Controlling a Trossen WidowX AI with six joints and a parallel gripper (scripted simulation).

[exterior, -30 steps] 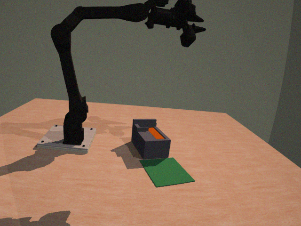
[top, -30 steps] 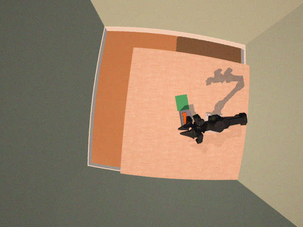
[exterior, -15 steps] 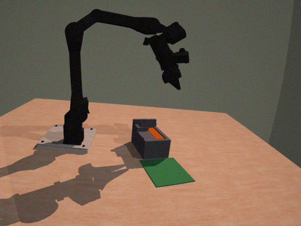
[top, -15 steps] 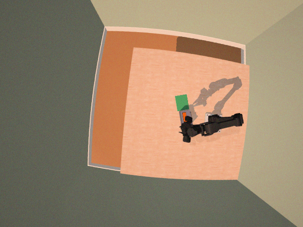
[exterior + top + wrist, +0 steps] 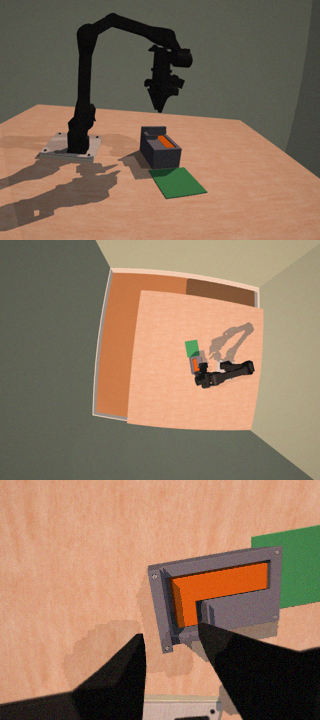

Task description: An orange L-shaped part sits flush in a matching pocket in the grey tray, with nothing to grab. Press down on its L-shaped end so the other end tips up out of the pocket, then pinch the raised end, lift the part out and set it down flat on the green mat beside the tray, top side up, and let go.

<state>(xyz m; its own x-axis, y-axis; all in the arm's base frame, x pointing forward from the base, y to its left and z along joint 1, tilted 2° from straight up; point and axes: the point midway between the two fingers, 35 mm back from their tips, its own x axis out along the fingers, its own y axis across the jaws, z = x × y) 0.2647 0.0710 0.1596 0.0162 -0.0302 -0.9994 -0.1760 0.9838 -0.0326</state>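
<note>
The orange L-shaped part lies 6 cm to the right of my gripper tip and 10 cm below it. Round my gripper tip: green mat: 3 cm ahead, 22 cm to the right, 16 cm below.
</note>
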